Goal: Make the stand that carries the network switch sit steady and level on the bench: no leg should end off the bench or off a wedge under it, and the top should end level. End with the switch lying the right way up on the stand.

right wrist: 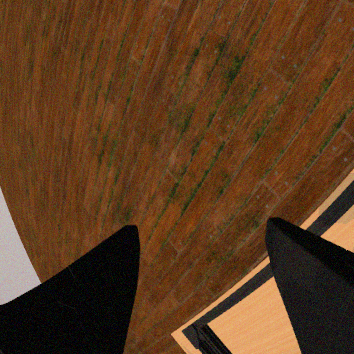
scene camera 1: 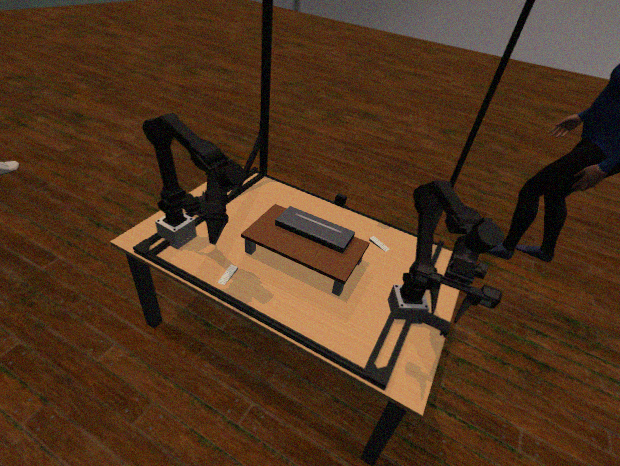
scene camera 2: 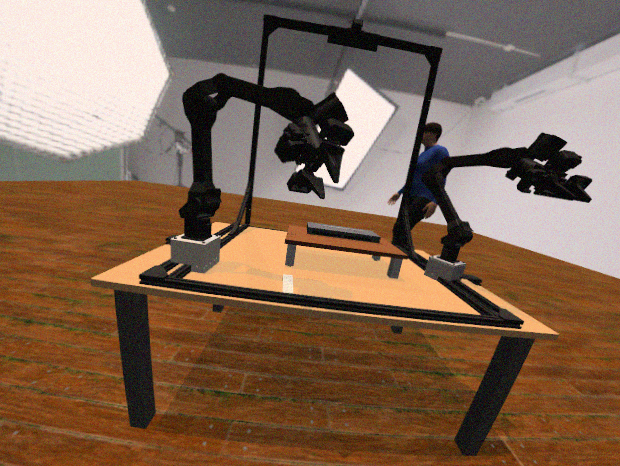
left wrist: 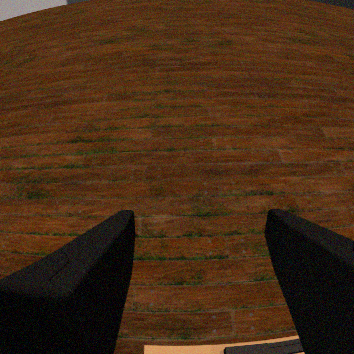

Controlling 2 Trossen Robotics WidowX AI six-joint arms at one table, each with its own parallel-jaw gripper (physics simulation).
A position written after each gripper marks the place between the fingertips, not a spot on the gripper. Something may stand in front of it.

Note:
A dark flat network switch (scene camera 1: 333, 236) sits on a brown stand (scene camera 1: 263, 232). Also in view: the left gripper (scene camera 1: 443, 318) and the right gripper (scene camera 2: 329, 191).
The brown stand shows as well in scene camera 2 (scene camera 2: 296, 235). The dark flat network switch shows as well in scene camera 2 (scene camera 2: 312, 228). The left gripper shows as well in scene camera 2 (scene camera 2: 582, 200) and in the left wrist view (left wrist: 201, 222). The right wrist view does not show the brown stand: it is out of frame. The left wrist view does not show the brown stand: it is out of frame.

